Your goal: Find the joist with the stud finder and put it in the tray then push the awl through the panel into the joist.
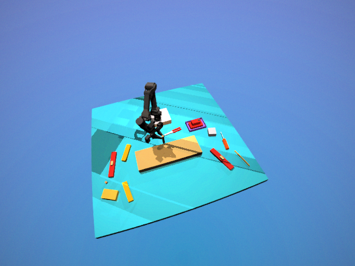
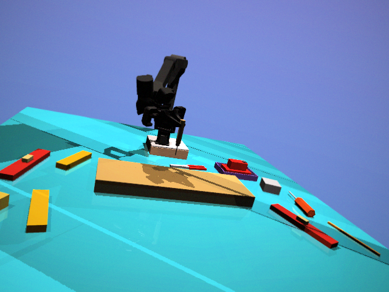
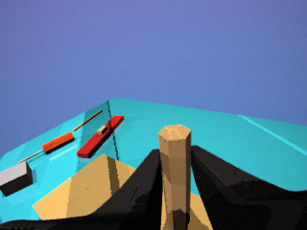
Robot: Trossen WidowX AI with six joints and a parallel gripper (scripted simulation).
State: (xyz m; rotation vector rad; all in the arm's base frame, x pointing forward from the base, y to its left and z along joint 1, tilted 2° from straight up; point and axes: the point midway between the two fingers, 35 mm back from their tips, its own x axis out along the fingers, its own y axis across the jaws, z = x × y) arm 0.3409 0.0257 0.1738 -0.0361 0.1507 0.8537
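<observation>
Now: the awl 6 cm below my gripper tip and 1 cm behind it. From my gripper tip the other things lie so: grey block (42 cm to the left, 20 cm below, 16 cm behind); stud finder (31 cm to the left, 27 cm behind, 17 cm below); purple tray (30 cm to the left, 27 cm behind, 20 cm below).
</observation>
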